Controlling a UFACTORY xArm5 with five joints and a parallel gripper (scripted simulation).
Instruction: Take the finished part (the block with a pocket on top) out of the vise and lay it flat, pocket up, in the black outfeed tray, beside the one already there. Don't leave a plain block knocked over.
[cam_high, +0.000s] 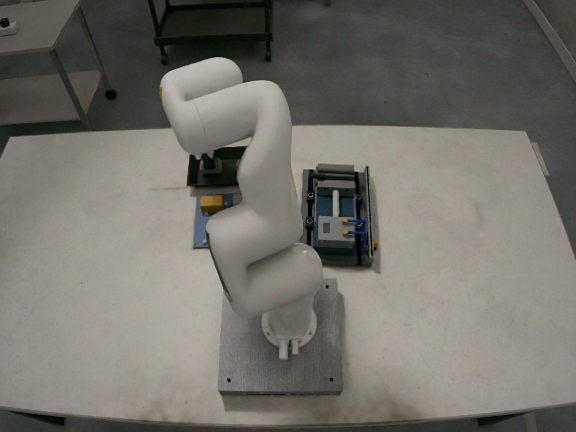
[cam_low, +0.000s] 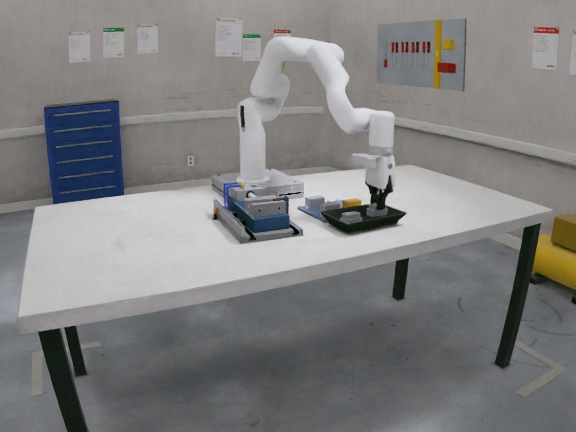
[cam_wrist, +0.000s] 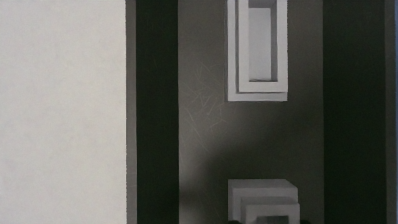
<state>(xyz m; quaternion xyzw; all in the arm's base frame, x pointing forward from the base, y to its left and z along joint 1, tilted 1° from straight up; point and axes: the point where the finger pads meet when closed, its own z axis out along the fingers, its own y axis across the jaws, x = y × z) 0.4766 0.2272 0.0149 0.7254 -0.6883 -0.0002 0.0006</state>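
Right now my hand is 10 mm short of the grey part, 100 mm to the left of it and 40 mm above it. Also, from my hand: yellow block (130 mm behind, 10 mm to the right, 40 mm below); then blue plate (160 mm behind, 60 mm to the right, 70 mm below).
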